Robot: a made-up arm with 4 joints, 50 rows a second.
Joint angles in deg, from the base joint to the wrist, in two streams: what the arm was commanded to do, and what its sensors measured. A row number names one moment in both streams.
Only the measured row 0 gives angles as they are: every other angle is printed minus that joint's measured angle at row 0.
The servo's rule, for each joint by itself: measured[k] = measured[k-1] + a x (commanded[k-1-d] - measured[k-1]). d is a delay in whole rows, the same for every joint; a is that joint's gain. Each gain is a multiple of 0.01, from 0.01 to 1. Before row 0 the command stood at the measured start. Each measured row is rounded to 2 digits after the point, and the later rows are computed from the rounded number. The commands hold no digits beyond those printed.
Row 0, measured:
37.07 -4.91 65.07 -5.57
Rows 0 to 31, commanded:
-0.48 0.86 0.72 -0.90
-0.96 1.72 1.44 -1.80
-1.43 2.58 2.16 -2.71
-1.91 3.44 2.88 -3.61
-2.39 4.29 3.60 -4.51
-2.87 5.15 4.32 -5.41
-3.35 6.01 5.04 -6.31
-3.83 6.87 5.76 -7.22
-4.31 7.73 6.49 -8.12
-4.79 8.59 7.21 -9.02
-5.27 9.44 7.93 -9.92
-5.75 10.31 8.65 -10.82
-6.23 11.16 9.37 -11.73
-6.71 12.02 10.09 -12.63
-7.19 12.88 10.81 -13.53
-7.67 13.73 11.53 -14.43
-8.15 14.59 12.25 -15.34
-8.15 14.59 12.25 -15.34
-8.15 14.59 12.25 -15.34
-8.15 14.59 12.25 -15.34
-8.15 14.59 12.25 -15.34
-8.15 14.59 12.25 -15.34
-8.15 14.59 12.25 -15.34
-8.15 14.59 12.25 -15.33
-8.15 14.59 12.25 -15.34
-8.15 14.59 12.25 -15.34
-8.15 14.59 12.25 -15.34
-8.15 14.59 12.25 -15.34
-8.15 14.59 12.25 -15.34
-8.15 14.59 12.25 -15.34
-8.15 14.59 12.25 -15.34
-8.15 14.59 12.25 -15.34
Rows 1 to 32, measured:
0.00 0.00 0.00 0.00
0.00 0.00 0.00 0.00
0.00 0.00 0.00 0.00
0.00 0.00 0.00 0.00
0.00 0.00 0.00 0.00
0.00 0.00 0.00 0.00
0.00 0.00 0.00 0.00
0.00 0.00 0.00 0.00
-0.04 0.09 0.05 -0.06
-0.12 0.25 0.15 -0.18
-0.24 0.48 0.29 -0.36
-0.39 0.78 0.47 -0.59
-0.57 1.13 0.69 -0.86
-0.78 1.53 0.94 -1.18
-1.01 1.98 1.23 -1.54
-1.26 2.47 1.55 -1.94
-1.53 3.00 1.90 -2.37
-1.82 3.56 2.27 -2.84
-2.13 4.15 2.67 -3.34
-2.46 4.77 3.09 -3.86
-2.80 5.41 3.53 -4.41
-3.15 6.07 3.99 -4.99
-3.51 6.75 4.47 -5.59
-3.88 7.45 4.96 -6.21
-4.26 8.16 5.47 -6.85
-4.61 8.80 5.94 -7.44
-4.93 9.38 6.38 -7.99
-5.22 9.90 6.79 -8.50
-5.48 10.37 7.17 -8.98
-5.72 10.79 7.53 -9.43
-5.94 11.17 7.86 -9.84
-6.14 11.51 8.17 -10.22
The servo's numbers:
d 8
a 0.09 0.10 0.07 0.07

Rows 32 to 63, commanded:
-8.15 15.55 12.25 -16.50
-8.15 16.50 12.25 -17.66
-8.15 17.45 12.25 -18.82
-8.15 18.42 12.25 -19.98
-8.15 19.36 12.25 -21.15
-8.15 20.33 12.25 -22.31
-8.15 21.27 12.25 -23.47
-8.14 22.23 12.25 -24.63
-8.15 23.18 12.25 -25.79
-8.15 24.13 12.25 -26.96
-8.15 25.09 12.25 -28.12
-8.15 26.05 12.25 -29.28
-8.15 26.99 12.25 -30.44
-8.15 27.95 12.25 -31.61
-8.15 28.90 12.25 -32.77
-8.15 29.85 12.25 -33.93
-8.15 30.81 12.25 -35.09
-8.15 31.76 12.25 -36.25
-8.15 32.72 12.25 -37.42
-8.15 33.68 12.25 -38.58
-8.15 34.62 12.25 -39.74
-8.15 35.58 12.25 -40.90
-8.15 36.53 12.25 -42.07
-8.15 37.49 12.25 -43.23
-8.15 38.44 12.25 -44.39
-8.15 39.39 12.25 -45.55
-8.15 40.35 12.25 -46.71
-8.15 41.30 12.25 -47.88
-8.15 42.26 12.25 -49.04
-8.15 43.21 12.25 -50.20
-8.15 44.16 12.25 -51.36
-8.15 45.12 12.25 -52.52
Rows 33 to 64, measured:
-6.32 11.82 8.46 -10.58
-6.48 12.10 8.73 -10.91
-6.63 12.35 8.98 -11.22
-6.77 12.57 9.21 -11.51
-6.89 12.77 9.42 -11.78
-7.00 12.95 9.62 -12.03
-7.10 13.11 9.80 -12.26
-7.19 13.26 9.97 -12.48
-7.28 13.49 10.13 -12.76
-7.36 13.79 10.28 -13.10
-7.43 14.16 10.42 -13.50
-7.49 14.59 10.55 -13.95
-7.55 15.07 10.67 -14.45
-7.60 15.60 10.78 -15.00
-7.65 16.17 10.88 -15.59
-7.69 16.78 10.98 -16.22
-7.73 17.42 11.07 -16.89
-7.77 18.09 11.15 -17.59
-7.80 18.79 11.23 -18.33
-7.83 19.52 11.30 -19.10
-7.86 20.27 11.37 -19.89
-7.89 21.04 11.43 -20.71
-7.91 21.83 11.49 -21.55
-7.93 22.63 11.54 -22.42
-7.95 23.45 11.59 -23.31
-7.97 24.28 11.64 -24.22
-7.99 25.12 11.68 -25.14
-8.00 25.98 11.72 -26.08
-8.01 26.84 11.76 -27.04
-8.02 27.71 11.79 -28.01
-8.03 28.59 11.82 -28.99
-8.04 29.48 11.85 -29.99

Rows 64 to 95, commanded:
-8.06 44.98 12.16 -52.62
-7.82 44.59 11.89 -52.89
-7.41 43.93 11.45 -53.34
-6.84 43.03 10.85 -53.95
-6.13 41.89 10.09 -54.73
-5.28 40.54 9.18 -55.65
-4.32 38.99 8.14 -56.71
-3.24 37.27 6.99 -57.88
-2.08 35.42 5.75 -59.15
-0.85 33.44 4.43 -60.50
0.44 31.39 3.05 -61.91
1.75 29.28 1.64 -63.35
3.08 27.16 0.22 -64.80
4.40 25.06 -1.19 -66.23
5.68 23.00 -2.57 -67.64
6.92 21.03 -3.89 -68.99
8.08 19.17 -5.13 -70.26
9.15 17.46 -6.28 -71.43
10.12 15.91 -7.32 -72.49
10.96 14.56 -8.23 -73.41
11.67 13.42 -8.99 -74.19
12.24 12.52 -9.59 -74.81
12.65 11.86 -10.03 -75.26
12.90 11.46 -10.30 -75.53
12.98 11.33 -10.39 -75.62
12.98 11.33 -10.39 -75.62
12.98 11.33 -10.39 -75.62
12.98 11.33 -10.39 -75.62
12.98 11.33 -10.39 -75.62
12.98 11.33 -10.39 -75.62
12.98 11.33 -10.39 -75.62
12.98 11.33 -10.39 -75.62
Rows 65 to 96, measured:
-8.05 30.38 11.88 -31.00
-8.06 31.28 11.91 -32.02
-8.07 32.19 11.93 -33.05
-8.08 33.10 11.95 -34.09
-8.09 34.02 11.97 -35.14
-8.10 34.94 11.99 -36.19
-8.10 35.86 12.01 -37.25
-8.10 36.79 12.03 -38.32
-8.10 37.61 12.04 -39.32
-8.07 38.31 12.03 -40.27
-8.01 38.87 11.99 -41.18
-7.90 39.29 11.91 -42.07
-7.74 39.55 11.78 -42.96
-7.52 39.65 11.60 -43.85
-7.23 39.58 11.36 -44.75
-6.87 39.35 11.05 -45.67
-6.44 38.96 10.68 -46.61
-5.94 38.41 10.24 -47.58
-5.37 37.71 9.74 -48.58
-4.73 36.87 9.17 -49.61
-4.03 35.90 8.54 -50.67
-3.27 34.82 7.86 -51.76
-2.46 33.64 7.13 -52.87
-1.62 32.38 6.36 -54.00
-0.75 31.06 5.56 -55.14
0.14 29.70 4.73 -56.28
1.04 28.32 3.89 -57.41
1.93 26.94 3.04 -58.53
2.81 25.59 2.20 -59.63
3.66 24.28 1.37 -60.69
4.47 23.04 0.57 -61.71
5.23 21.88 -0.19 -62.68

